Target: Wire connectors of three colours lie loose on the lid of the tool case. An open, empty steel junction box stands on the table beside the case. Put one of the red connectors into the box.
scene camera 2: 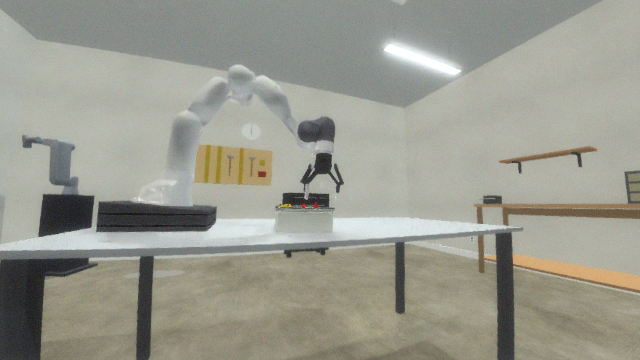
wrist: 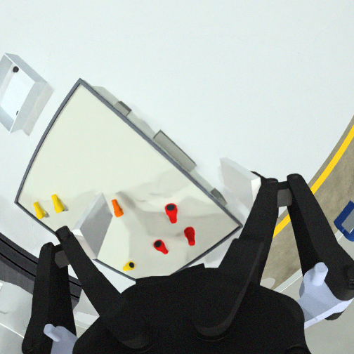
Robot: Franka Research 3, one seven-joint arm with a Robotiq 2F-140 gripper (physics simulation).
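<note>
Three red connectors lie on the lid of the tool case (wrist: 105, 145) (scene camera 2: 304, 220): one red connector (wrist: 171, 212), a second red connector (wrist: 190, 235) and a third red connector (wrist: 160, 246). An orange connector (wrist: 117, 208) lies to their left. Yellow connectors (wrist: 58, 203) (wrist: 39, 210) (wrist: 129, 266) lie near the lid's edges. The steel junction box (wrist: 20, 95) stands open and empty on the table at the upper left of the wrist view, beside the case. My gripper (wrist: 163, 188) (scene camera 2: 321, 191) is open and empty above the lid, its fingers either side of the orange and red connectors.
The case stands on the white table (scene camera 2: 410, 227) (wrist: 240, 75). The black layered base (scene camera 2: 156, 216) of my arm stands at the table's left. A black object (scene camera 2: 306, 199) shows behind the case in the scene view. A blue item (wrist: 346, 220) shows at the wrist view's right edge.
</note>
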